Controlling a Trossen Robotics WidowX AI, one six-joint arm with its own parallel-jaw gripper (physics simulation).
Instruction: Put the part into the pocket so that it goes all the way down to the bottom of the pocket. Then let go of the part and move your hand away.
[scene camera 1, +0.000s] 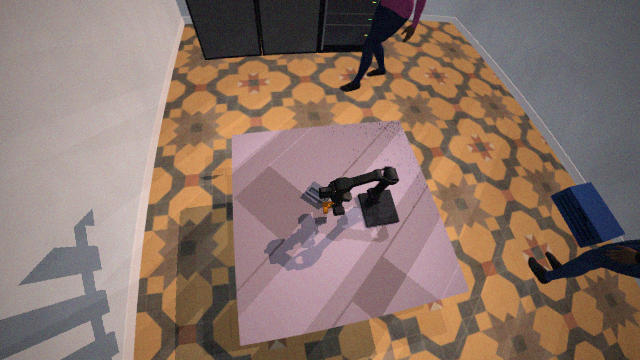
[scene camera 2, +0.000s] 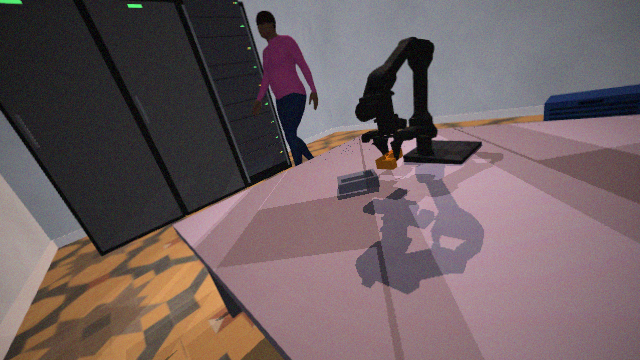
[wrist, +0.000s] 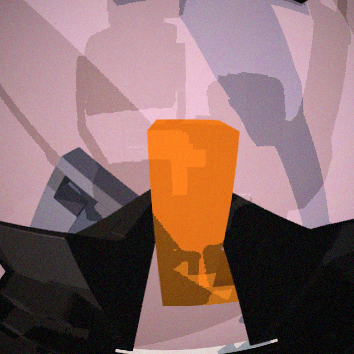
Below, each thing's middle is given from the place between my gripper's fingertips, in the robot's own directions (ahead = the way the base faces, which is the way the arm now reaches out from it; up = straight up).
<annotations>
Right now my hand is 2 cm short of the orange part (wrist: 192, 162), 1 cm to the right of it and 1 cm below it. Round my hand: grey pocket block (wrist: 79, 192) (13 cm to the right, 6 cm below, 4 cm ahead).
</annotations>
